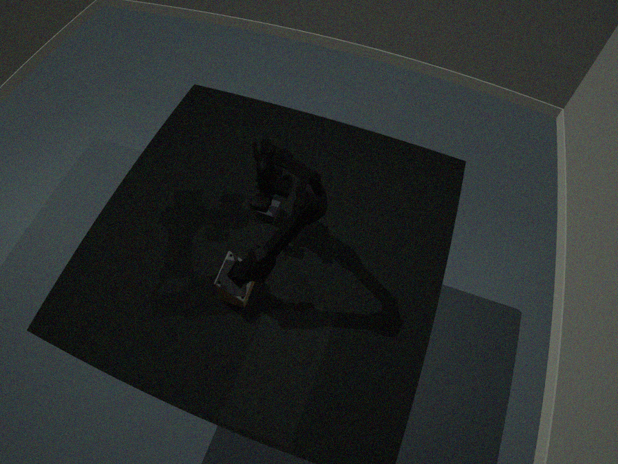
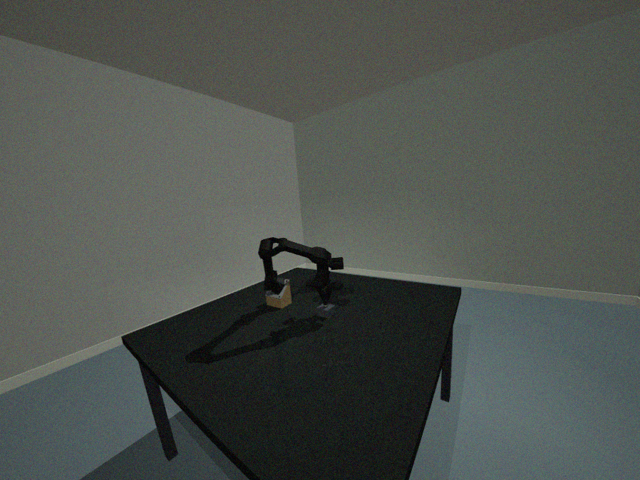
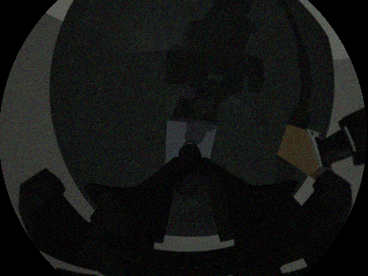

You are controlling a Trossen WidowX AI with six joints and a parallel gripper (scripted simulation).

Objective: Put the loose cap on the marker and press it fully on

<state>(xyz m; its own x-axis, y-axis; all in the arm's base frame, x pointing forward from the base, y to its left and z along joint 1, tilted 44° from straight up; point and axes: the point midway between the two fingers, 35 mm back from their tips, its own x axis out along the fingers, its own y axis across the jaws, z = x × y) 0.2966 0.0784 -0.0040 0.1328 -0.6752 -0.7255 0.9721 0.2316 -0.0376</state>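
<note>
The dark marker cap lies 10 mm above my gripper tip.
</note>
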